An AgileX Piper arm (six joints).
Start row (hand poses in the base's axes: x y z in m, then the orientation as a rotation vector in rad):
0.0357 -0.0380 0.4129 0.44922 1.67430 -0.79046
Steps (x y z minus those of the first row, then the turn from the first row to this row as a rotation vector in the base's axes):
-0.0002 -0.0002 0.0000 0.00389 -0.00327 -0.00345
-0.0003 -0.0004 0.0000 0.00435 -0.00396 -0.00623
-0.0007 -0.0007 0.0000 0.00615 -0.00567 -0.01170
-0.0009 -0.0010 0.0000 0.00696 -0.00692 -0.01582
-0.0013 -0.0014 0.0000 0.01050 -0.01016 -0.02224
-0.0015 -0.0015 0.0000 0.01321 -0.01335 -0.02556
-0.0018 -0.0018 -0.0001 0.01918 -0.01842 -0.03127
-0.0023 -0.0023 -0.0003 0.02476 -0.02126 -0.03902
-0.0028 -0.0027 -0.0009 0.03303 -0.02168 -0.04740
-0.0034 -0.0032 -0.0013 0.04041 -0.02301 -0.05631
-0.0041 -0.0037 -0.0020 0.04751 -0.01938 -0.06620
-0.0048 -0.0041 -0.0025 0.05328 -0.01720 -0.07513
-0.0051 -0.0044 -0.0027 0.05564 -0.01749 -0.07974
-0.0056 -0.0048 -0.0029 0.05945 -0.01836 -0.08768
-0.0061 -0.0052 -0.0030 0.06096 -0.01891 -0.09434
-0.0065 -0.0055 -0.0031 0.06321 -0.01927 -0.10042
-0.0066 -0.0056 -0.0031 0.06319 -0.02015 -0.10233
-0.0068 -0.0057 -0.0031 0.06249 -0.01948 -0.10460
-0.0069 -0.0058 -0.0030 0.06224 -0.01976 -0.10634
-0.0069 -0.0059 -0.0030 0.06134 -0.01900 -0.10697
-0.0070 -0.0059 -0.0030 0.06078 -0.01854 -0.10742
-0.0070 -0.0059 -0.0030 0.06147 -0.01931 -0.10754
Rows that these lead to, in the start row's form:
0.0355 -0.0382 0.4129 0.45599 1.67269 -0.78873
0.0354 -0.0384 0.4129 0.45895 1.67196 -0.79016
0.0350 -0.0387 0.4129 0.46552 1.67060 -0.79213
0.0348 -0.0390 0.4129 0.47007 1.66935 -0.79406
0.0344 -0.0394 0.4129 0.47916 1.66724 -0.79477
0.0342 -0.0395 0.4129 0.48496 1.66514 -0.79391
0.0339 -0.0398 0.4128 0.49571 1.66248 -0.79150
0.0334 -0.0403 0.4126 0.50724 1.66145 -0.79165
0.0329 -0.0407 0.4120 0.52042 1.66378 -0.79089
0.0323 -0.0412 0.4116 0.53374 1.66476 -0.79091
0.0316 -0.0417 0.4109 0.54618 1.67009 -0.79357
0.0309 -0.0421 0.4104 0.55733 1.67355 -0.79609
0.0306 -0.0424 0.4102 0.56309 1.67373 -0.79741
0.0301 -0.0428 0.4100 0.57297 1.67355 -0.79974
0.0296 -0.0432 0.4099 0.58002 1.67279 -0.80314
0.0292 -0.0435 0.4098 0.58703 1.67262 -0.80557
0.0291 -0.0436 0.4098 0.58896 1.67151 -0.80666
0.0289 -0.0437 0.4098 0.59025 1.67151 -0.80912
0.0288 -0.0438 0.4099 0.59168 1.67089 -0.81048
0.0288 -0.0439 0.4099 0.59137 1.67112 -0.81194
0.0287 -0.0439 0.4099 0.59123 1.67123 -0.81289
0.0287 -0.0439 0.4099 0.59206 1.67080 -0.81214

